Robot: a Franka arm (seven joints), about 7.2 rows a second.
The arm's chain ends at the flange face. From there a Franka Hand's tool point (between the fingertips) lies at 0.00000 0.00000 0.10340 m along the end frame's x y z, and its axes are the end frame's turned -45 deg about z.
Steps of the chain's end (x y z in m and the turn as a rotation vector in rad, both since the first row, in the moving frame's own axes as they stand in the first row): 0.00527, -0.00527, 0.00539, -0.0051, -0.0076, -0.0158; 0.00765, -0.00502, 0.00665, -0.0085, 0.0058, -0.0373; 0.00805, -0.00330, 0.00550, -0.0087, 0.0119, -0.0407; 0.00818, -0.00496, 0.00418, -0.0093, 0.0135, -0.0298; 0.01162, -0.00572, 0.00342, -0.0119, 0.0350, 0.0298; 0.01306, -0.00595, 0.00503, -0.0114, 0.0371, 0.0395; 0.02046, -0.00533, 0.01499, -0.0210, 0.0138, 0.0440; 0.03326, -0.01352, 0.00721, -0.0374, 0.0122, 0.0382; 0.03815, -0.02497, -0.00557, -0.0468, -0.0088, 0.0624; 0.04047, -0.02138, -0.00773, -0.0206, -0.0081, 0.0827
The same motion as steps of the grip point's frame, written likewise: 0.00652, -0.00018, 0.00539, 0.0018, -0.0090, -0.0158; 0.00878, 0.00291, 0.00664, -0.0101, -0.0019, -0.0373; 0.00829, 0.00486, 0.00549, -0.0146, 0.0023, -0.0407; 0.00962, 0.00394, 0.00417, -0.0161, 0.0030, -0.0298; 0.01390, 0.00762, 0.00335, -0.0332, 0.0163, 0.0298; 0.01525, 0.00861, 0.00495, -0.0343, 0.0182, 0.0395; 0.01765, 0.01323, 0.01496, -0.0246, -0.0051, 0.0440; 0.03117, 0.01755, 0.00713, -0.0351, -0.0178, 0.0382; 0.04048, 0.01197, -0.00569, -0.0269, -0.0393, 0.0624; 0.04160, 0.01432, -0.00776, -0.0088, -0.0203, 0.0827
